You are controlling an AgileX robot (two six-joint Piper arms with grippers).
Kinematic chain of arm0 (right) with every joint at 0, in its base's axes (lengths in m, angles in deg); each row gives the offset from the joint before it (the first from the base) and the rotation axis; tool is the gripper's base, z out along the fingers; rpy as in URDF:
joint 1: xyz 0 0 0.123 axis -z
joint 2: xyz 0 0 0 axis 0.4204 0.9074 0
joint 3: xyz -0.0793 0.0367 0.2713 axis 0.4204 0.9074 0
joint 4: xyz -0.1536 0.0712 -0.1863 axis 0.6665 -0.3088 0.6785
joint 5: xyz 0 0 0 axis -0.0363 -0.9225 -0.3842
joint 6: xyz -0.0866 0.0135 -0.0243 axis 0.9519 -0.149 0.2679
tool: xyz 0 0 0 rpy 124.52 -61.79 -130.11
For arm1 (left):
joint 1: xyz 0 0 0.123 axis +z
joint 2: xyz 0 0 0 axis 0.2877 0.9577 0
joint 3: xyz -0.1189 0.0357 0.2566 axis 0.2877 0.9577 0
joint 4: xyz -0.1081 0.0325 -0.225 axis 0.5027 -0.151 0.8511
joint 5: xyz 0 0 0 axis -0.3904 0.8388 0.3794
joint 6: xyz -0.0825 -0.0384 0.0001 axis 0.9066 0.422 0
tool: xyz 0 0 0 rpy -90 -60.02 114.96
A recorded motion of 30 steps. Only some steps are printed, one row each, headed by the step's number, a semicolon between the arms.
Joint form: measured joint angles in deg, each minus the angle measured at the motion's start. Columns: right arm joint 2, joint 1, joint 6, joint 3, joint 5, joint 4; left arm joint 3, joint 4, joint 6, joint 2, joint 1, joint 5.
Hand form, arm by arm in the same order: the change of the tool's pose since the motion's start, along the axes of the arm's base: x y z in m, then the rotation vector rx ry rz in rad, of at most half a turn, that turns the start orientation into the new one. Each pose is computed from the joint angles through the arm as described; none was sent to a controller.
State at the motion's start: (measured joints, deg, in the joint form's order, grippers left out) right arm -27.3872 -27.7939 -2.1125 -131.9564 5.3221 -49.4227; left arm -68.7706 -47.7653 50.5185 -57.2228 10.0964 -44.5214
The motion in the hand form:
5: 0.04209 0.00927 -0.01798 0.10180 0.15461 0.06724; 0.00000 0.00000 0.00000 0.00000 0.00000 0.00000
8: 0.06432 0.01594 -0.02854 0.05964 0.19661 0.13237; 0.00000 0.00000 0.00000 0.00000 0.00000 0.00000
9: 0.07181 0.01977 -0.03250 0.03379 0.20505 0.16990; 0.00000 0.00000 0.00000 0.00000 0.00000 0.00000
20: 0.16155 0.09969 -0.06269 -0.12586 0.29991 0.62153; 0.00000 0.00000 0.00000 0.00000 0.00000 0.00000
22: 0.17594 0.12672 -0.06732 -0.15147 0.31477 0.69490; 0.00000 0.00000 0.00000 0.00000 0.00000 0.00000
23: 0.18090 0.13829 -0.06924 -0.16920 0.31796 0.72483; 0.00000 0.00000 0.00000 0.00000 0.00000 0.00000
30: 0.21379 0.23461 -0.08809 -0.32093 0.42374 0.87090; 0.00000 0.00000 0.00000 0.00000 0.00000 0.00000
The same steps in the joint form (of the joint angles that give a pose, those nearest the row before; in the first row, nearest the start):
5: 8.23 -0.09 3.19 0.00 -0.94 -10.01; 0.00 0.00 0.00 0.00 0.00 0.00
8: 12.86 -0.09 14.43 0.00 -1.26 -18.88; 0.00 0.00 0.00 0.00 0.00 0.00
9: 14.54 -0.35 20.06 0.00 -1.64 -22.97; 0.00 0.00 0.00 0.00 0.00 0.00
20: 39.09 -11.49 51.05 -11.43 -9.49 -44.14; 0.00 0.00 0.00 0.00 0.00 0.00
22: 44.24 -15.62 51.08 -15.61 -9.61 -43.35; 0.00 0.00 0.00 0.00 0.00 0.00
23: 46.29 -17.30 51.08 -17.42 -9.70 -42.63; 0.00 0.00 0.00 0.00 0.00 0.00
30: 63.61 -29.68 35.31 -36.75 -12.74 -23.97; 0.00 0.00 0.00 0.00 0.00 0.00

